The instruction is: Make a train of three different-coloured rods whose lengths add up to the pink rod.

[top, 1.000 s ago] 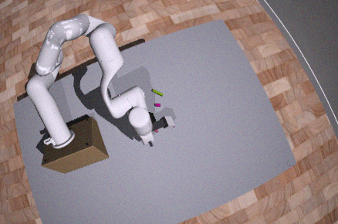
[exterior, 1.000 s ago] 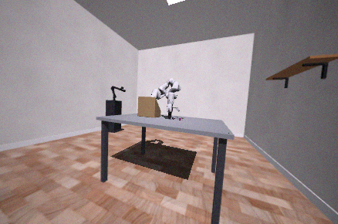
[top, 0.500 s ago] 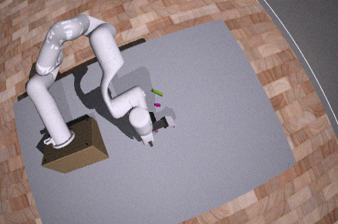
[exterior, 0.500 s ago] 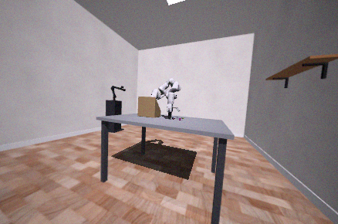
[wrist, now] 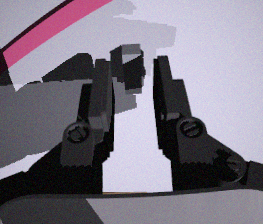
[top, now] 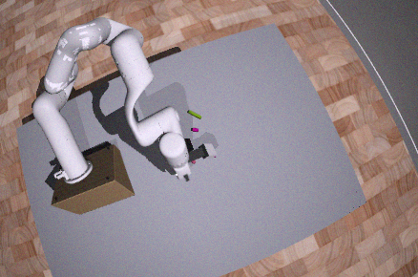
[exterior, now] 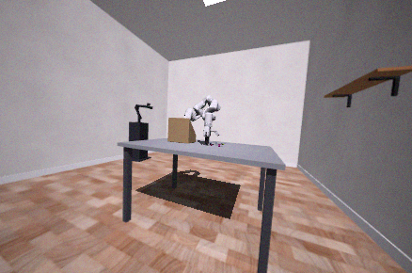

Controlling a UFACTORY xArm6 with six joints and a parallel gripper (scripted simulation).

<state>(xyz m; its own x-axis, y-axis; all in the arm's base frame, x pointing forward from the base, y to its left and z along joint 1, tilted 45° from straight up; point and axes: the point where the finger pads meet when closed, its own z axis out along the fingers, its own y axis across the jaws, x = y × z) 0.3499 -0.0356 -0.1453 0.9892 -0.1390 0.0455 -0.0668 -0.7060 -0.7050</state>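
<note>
Right now my hand is 30 mm above the grey rod. Round my hand: lime rod 160 mm to the left, 140 mm ahead, 30 mm below; then pink rod 40 mm to the left, 30 mm below, 30 mm ahead.
</note>
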